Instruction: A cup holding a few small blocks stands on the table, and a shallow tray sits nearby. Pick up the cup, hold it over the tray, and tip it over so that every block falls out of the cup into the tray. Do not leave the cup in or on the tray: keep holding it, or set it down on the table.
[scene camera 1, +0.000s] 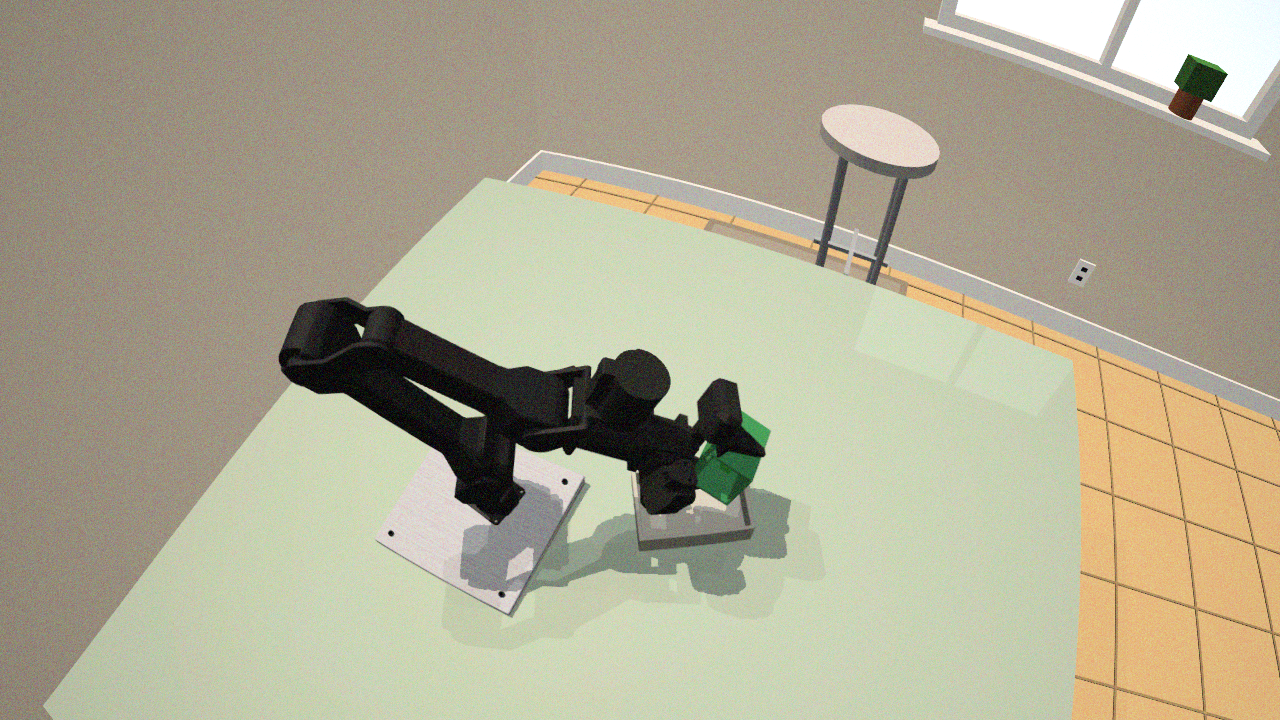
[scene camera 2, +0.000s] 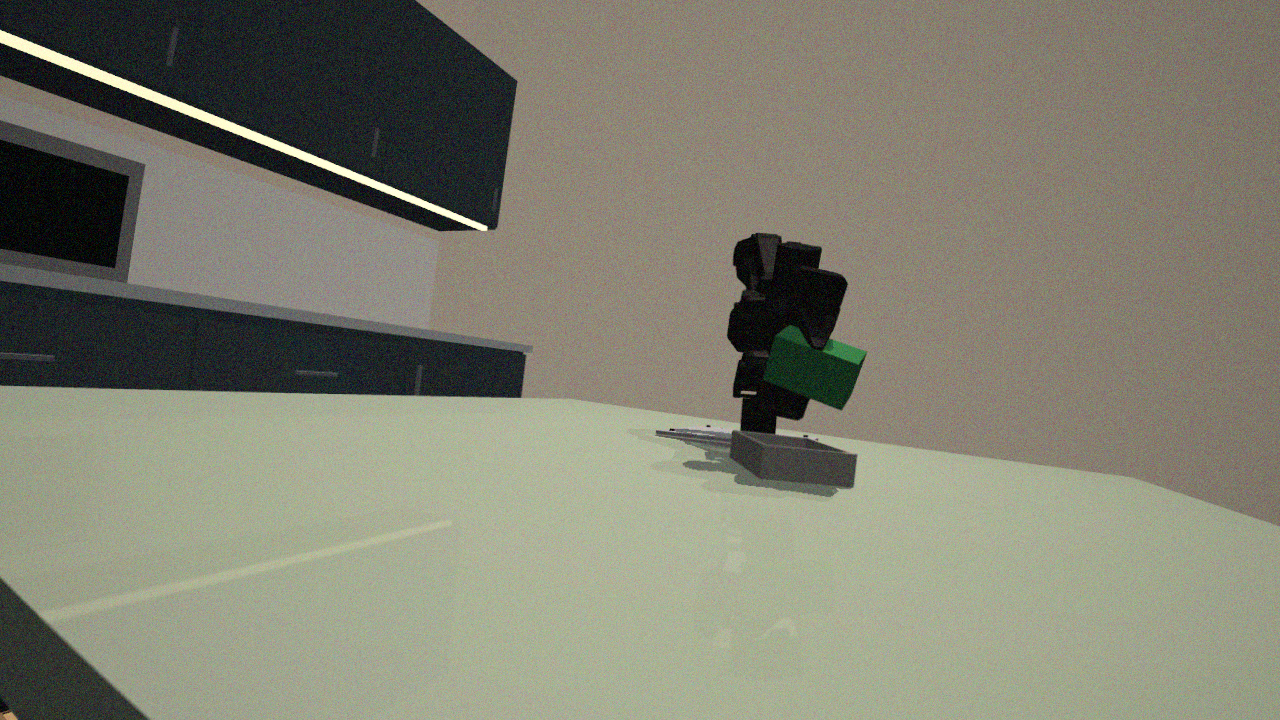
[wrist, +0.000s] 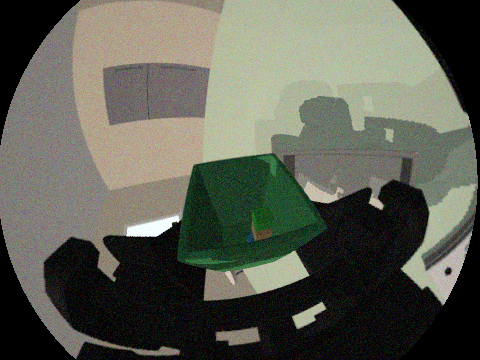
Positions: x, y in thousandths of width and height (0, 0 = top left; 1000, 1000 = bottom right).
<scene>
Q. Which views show the green cup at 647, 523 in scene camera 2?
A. Scene camera 1, scene camera 2 and the wrist view: all of them.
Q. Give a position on a green cup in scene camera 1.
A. At 564, 676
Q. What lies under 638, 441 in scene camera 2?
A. My gripper.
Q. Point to my gripper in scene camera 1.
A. At 586, 649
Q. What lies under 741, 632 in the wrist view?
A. My gripper.
</scene>
